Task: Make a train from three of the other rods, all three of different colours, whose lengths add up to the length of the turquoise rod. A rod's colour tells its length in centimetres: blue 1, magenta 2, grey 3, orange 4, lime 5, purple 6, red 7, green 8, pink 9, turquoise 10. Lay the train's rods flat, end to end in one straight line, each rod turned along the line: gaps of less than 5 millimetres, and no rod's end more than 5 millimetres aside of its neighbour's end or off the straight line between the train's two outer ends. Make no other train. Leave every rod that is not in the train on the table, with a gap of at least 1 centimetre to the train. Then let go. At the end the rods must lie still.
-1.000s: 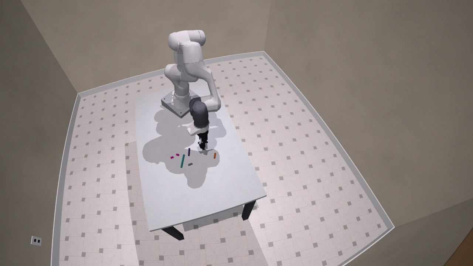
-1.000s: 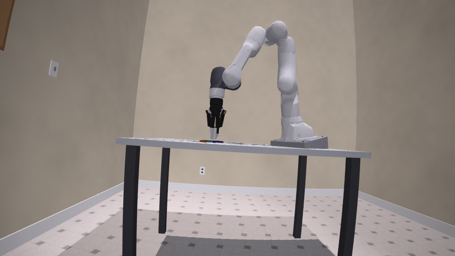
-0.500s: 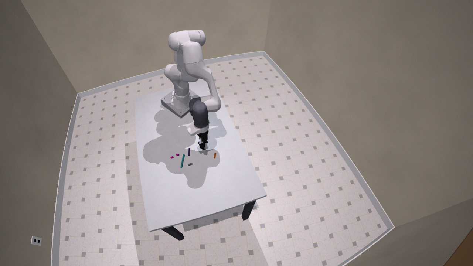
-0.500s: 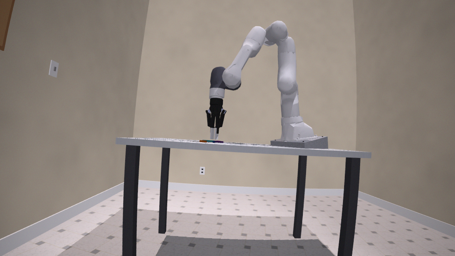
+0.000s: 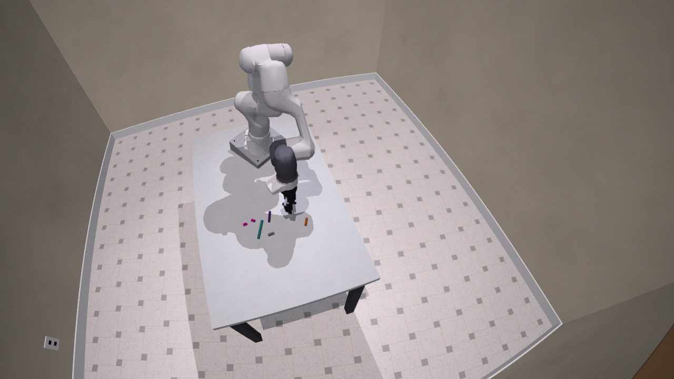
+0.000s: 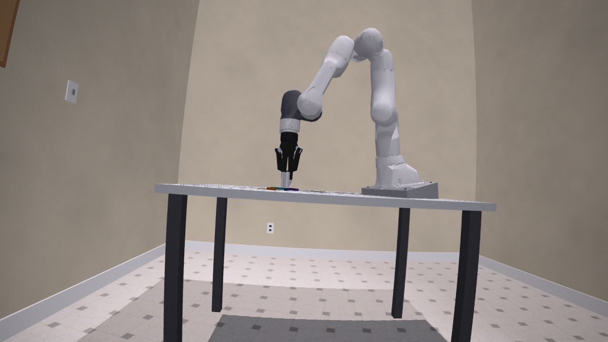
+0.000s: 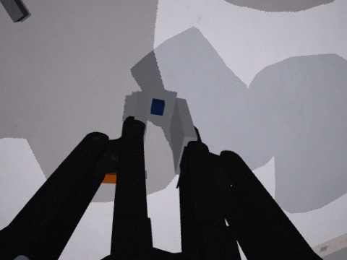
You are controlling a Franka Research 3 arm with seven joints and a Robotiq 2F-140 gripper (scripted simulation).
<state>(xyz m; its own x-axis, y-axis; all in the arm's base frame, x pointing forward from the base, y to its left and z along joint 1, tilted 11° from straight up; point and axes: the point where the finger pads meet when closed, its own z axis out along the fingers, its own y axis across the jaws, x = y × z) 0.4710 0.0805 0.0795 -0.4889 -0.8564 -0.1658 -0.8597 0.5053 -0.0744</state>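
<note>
Right now my hand is 40 mm above the blue rod. Also, from my hand: orange rod (60 mm to the left, 60 mm ahead, 40 mm below); then grey rod (120 mm to the right, 80 mm ahead, 40 mm below); then purple rod (110 mm to the right, 40 mm below, 20 mm behind).
</note>
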